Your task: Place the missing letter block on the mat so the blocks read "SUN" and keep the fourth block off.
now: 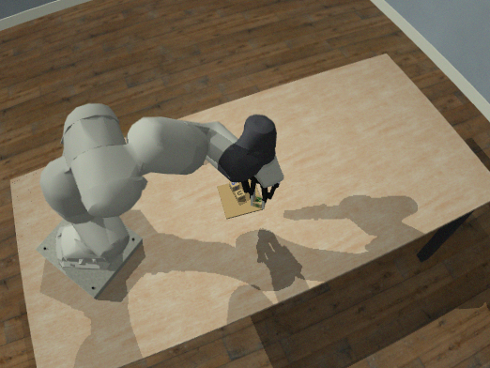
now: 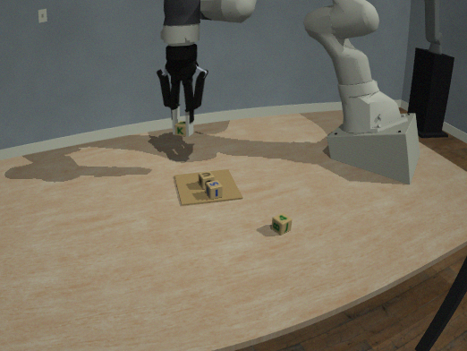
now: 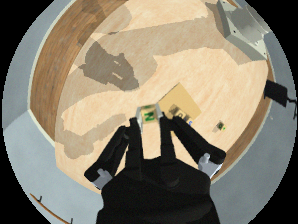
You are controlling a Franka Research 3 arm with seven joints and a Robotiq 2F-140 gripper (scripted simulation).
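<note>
Right now the U block is 120 mm below my hand, 100 mm to the left of it and 40 mm behind it. The rest, counted from my hand: N block (20 mm below); mat (130 mm below, 100 mm to the left, 40 mm behind).
</note>
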